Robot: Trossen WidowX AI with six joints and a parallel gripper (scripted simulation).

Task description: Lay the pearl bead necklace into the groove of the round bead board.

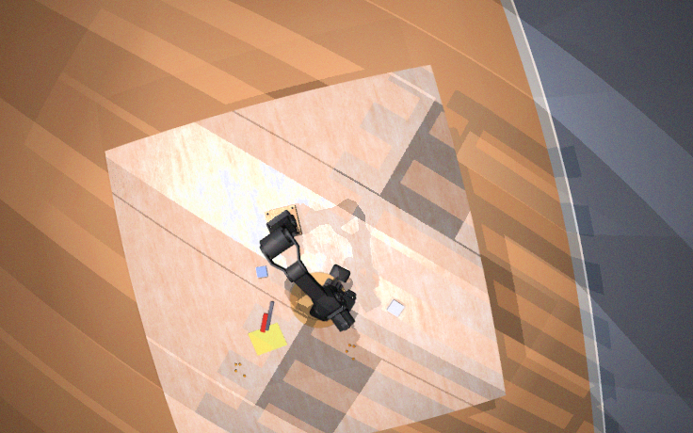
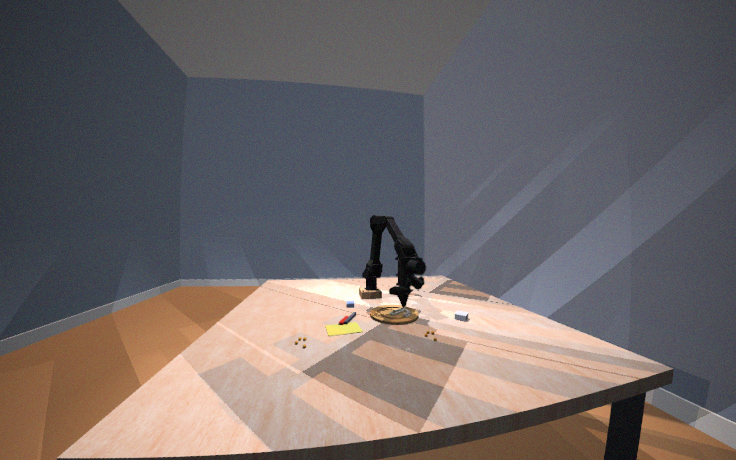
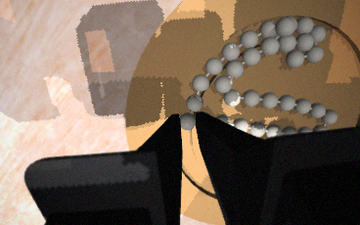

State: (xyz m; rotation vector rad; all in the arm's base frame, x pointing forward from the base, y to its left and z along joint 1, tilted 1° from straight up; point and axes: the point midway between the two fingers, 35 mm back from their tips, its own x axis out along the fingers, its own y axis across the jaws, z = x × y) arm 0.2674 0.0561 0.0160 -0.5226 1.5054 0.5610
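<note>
The round bead board is 60 mm to the right of my gripper tip, 20 mm ahead of it and 10 mm below it. From my gripper tip the other things lie so: grey block 180 mm to the left, 160 mm ahead, 10 mm below; then blue block 200 mm to the right, 150 mm behind, 10 mm below; then red marker 260 mm to the right, 20 mm below, 20 mm ahead.
</note>
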